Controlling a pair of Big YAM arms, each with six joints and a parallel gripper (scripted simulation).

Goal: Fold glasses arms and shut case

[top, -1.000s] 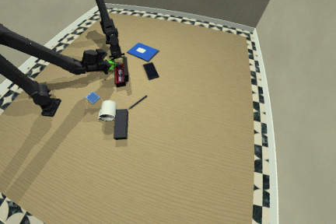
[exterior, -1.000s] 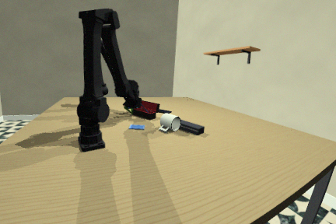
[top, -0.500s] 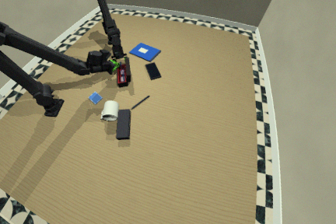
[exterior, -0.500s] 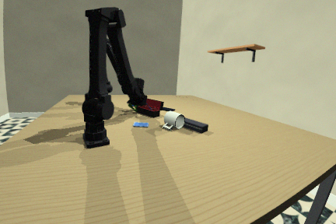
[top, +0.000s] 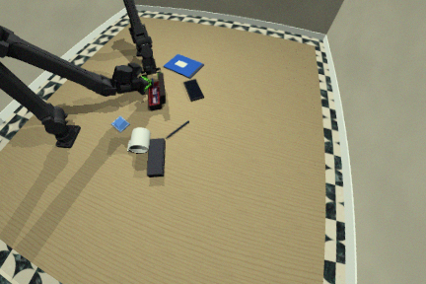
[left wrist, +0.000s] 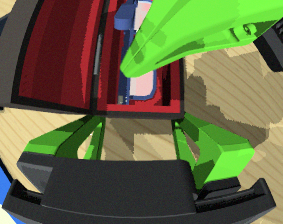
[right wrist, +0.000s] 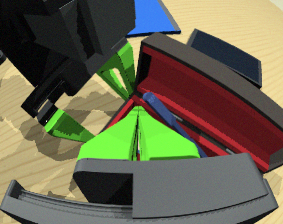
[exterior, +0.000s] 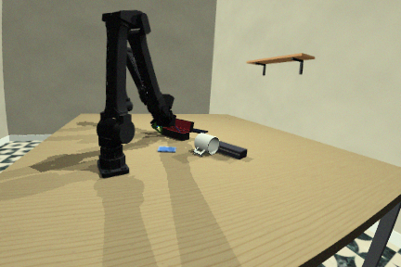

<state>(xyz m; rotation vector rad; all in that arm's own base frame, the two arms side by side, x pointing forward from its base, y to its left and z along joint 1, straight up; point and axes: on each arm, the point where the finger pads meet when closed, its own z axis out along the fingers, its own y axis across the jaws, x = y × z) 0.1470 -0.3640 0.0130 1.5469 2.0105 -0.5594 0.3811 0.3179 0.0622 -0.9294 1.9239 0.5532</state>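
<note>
Right now my right hand is 5 cm short of the glasses case, 3 cm to the left of it and 2 cm above it.
</note>
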